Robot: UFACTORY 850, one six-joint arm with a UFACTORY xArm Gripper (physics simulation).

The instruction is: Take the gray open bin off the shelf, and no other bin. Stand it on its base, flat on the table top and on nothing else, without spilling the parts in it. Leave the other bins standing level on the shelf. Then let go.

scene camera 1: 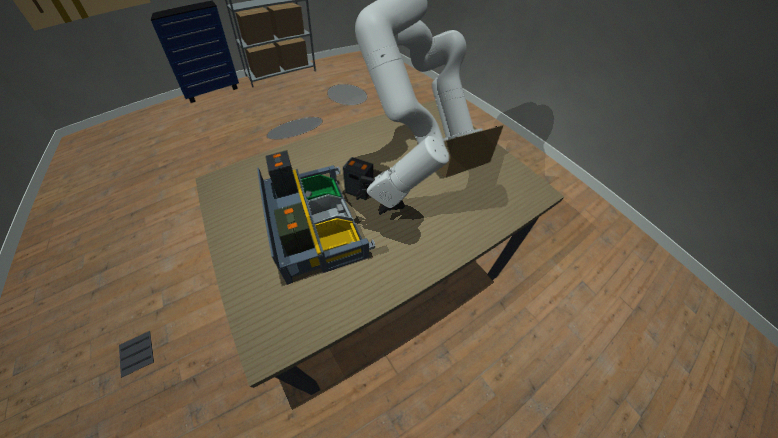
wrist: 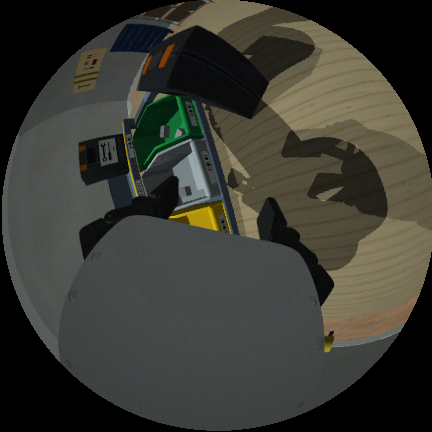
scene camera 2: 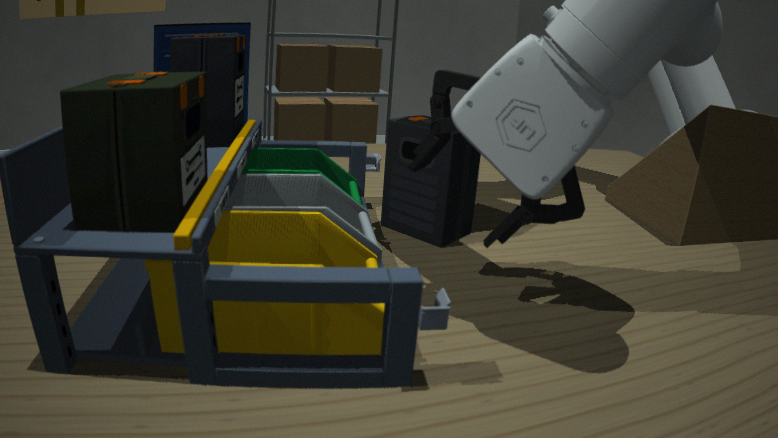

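Observation:
The gray open bin (scene camera 1: 325,206) (scene camera 2: 283,189) (wrist: 197,172) stands level on the shelf (scene camera 1: 265,209) (scene camera 2: 304,284) (wrist: 214,150), between the green bin (scene camera 1: 321,186) (scene camera 2: 291,159) (wrist: 172,117) and the yellow bin (scene camera 1: 338,235) (scene camera 2: 266,233) (wrist: 195,220). A small gray part shows in it in the wrist view. My gripper (scene camera 1: 368,194) (scene camera 2: 450,203) (wrist: 219,198) is open and empty, above the table in front of the bins. Its fingers are spread wide, and in the wrist view one overlaps the gray bin's inner side; in scene camera 2 both stand apart from the bin.
A black case (scene camera 1: 356,179) (scene camera 2: 411,198) (wrist: 215,70) stands on the table close beside the gripper, at the green bin's end. Two dark cases (scene camera 2: 130,157) (scene camera 2: 220,92) stand on the shelf's upper deck. A brown slanted block (scene camera 1: 472,152) (scene camera 2: 729,179) stands near the arm's base.

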